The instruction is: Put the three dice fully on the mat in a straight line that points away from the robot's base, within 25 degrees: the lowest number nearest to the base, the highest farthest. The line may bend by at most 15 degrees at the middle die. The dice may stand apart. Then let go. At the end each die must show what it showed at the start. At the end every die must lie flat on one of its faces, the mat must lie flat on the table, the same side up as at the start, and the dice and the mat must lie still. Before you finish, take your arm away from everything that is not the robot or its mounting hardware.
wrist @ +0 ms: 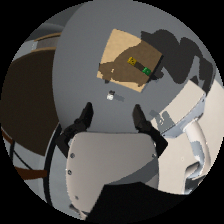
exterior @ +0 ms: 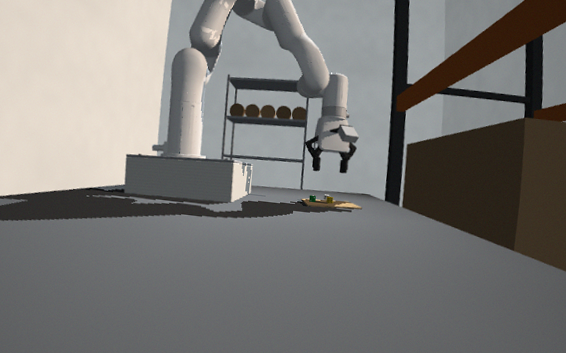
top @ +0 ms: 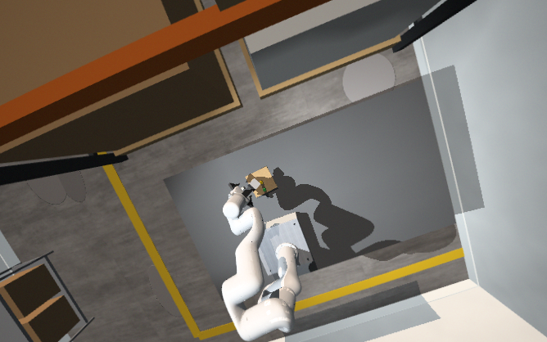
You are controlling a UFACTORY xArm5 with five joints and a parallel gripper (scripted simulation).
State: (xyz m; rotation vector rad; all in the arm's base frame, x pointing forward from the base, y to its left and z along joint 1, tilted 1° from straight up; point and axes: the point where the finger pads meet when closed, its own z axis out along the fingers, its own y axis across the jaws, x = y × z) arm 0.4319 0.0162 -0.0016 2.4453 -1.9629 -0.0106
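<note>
Right now the white die is 20 mm to the left of my hand and 90 mm below it. The rest, counted from my hand: yellow die 20 mm behind, 100 mm to the right, 90 mm below; green die 70 mm behind, 90 mm to the right, 90 mm below; tan mat 20 mm behind, 90 mm to the right, 100 mm below.
</note>
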